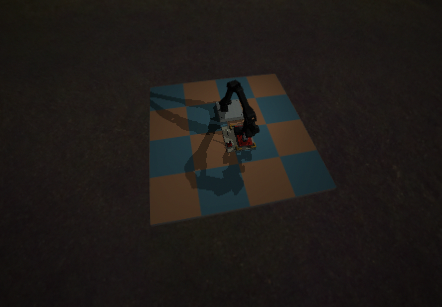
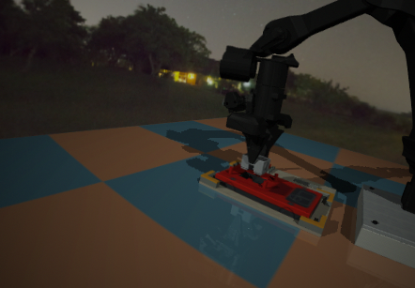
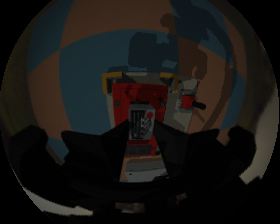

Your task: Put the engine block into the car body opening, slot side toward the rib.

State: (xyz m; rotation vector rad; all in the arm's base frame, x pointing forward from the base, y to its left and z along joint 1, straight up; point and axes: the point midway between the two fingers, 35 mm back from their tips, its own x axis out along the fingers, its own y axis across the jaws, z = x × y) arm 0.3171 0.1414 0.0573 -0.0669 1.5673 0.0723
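Right now the black upright post is 120 mm to the right of my gripper tip, 40 mm ahead of it and 30 mm below it. Also, from my gripper tip: dark square block (10 mm below).
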